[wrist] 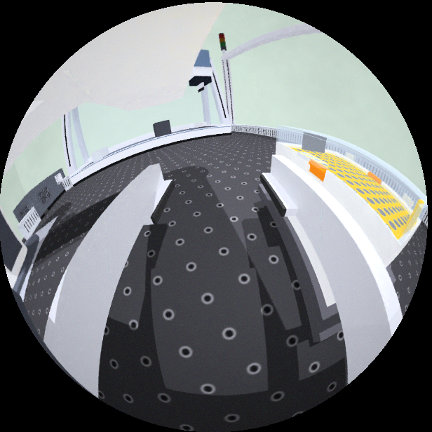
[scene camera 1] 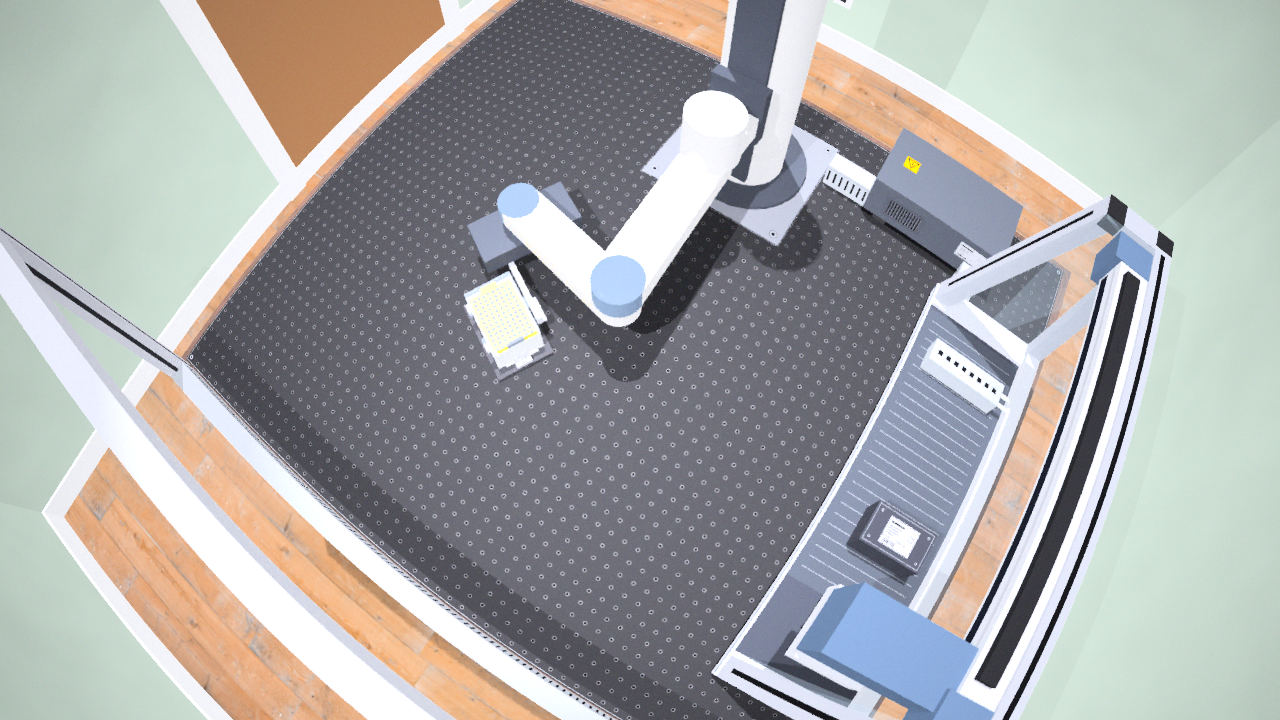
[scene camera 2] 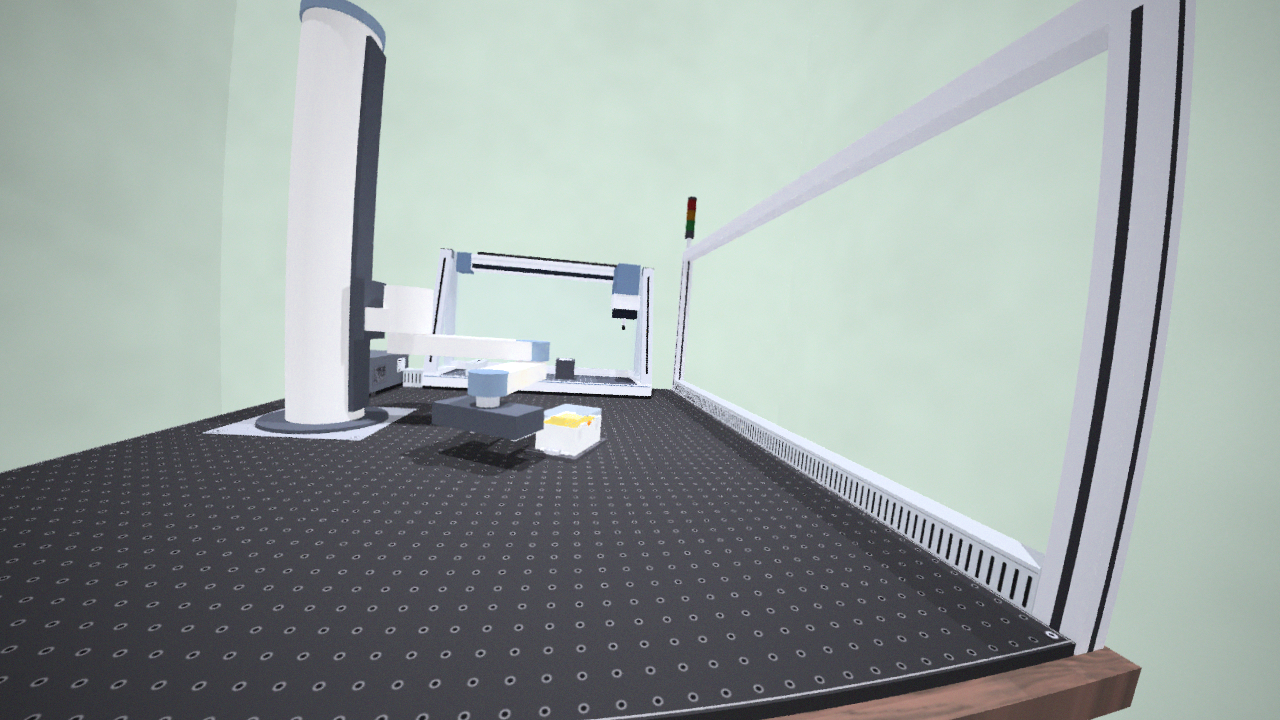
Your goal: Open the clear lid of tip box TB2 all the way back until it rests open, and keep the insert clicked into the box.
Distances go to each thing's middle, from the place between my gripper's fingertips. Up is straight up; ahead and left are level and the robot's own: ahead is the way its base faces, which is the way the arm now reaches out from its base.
I see the tip box TB2 (scene camera 1: 537, 348) 70 mm ahead of my hand, 80 mm to the right of it and 10 mm below it. Round my hand: grey deck (scene camera 1: 797, 571): 100 mm behind, 640 mm to the left, 20 mm below; clear lid (scene camera 1: 501, 312): 70 mm ahead, 80 mm to the right, 20 mm above; grey controller box (scene camera 1: 960, 206): 600 mm behind, 480 mm to the left, 10 mm above.
